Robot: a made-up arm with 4 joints.
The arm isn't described. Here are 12 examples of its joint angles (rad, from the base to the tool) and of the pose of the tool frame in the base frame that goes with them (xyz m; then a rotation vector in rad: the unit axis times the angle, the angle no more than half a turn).
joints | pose
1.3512 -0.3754 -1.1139 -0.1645 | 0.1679 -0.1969 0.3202 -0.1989 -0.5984 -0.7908
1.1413 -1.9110 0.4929 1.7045 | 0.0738 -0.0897 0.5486 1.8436 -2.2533 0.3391
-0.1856 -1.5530 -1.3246 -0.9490 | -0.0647 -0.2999 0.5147 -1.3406 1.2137 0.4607
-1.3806 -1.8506 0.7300 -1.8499 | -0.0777 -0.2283 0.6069 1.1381 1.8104 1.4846
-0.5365 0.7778 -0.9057 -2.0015 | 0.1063 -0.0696 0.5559 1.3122 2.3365 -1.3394
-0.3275 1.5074 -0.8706 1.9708 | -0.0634 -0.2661 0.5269 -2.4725 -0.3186 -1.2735
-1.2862 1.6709 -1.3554 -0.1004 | -0.0078 -0.0540 0.4641 1.0473 -1.5693 2.0759
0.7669 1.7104 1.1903 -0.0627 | 0.0654 -0.3801 0.4208 0.0060 1.6009 2.3514
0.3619 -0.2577 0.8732 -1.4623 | 0.1049 -0.0674 0.3451 0.5071 -0.2217 0.0278
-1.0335 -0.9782 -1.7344 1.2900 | 0.0045 -0.2624 0.4228 -0.6471 0.3265 0.8049
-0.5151 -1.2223 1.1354 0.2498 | 0.1224 -0.0204 0.4446 1.0384 -0.5658 -0.5855
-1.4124 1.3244 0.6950 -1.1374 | -0.0719 -0.2162 0.3999 -0.9431 0.6008 -1.7577
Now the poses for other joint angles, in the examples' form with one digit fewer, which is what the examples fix.
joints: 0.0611 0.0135 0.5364 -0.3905
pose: 0.175 -0.146 0.340 0.291 -0.585 -0.971
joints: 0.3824 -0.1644 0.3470 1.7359
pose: 0.109 -0.285 0.529 -0.095 -2.593 -1.672
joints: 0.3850 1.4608 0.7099 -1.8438
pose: 0.187 -0.140 0.403 1.119 -0.223 -1.330
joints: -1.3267 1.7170 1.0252 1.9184
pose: 0.077 -0.162 0.642 1.822 2.050 -0.782
